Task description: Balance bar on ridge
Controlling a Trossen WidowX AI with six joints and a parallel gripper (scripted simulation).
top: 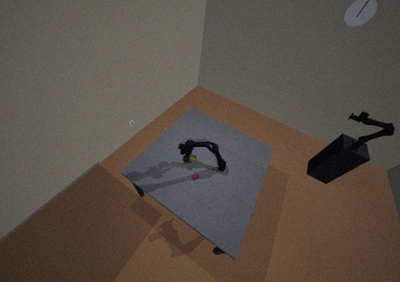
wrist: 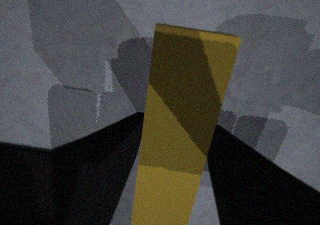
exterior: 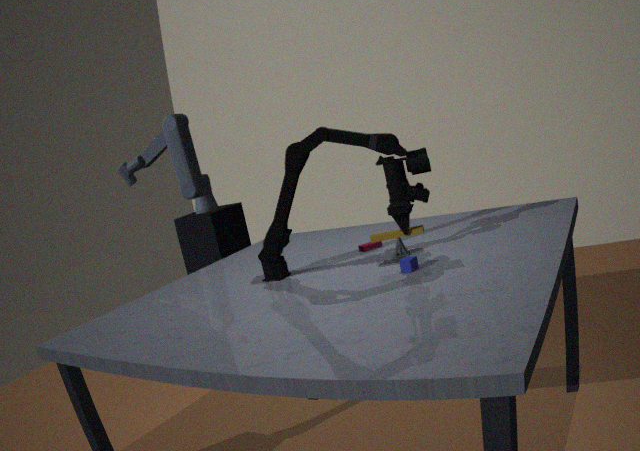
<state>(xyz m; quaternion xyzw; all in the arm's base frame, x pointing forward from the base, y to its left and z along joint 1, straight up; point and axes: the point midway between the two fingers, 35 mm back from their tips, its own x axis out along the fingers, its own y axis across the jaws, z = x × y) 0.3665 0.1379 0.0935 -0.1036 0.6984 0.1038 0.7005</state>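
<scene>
My gripper tip is now 30 mm past the yellow bar and 10 mm to the left of it. From my gripper tip the other things lie so: red block 180 mm behind, 120 mm to the left, 50 mm below; then blue cube 60 mm ahead, 170 mm to the right, 40 mm below.
</scene>
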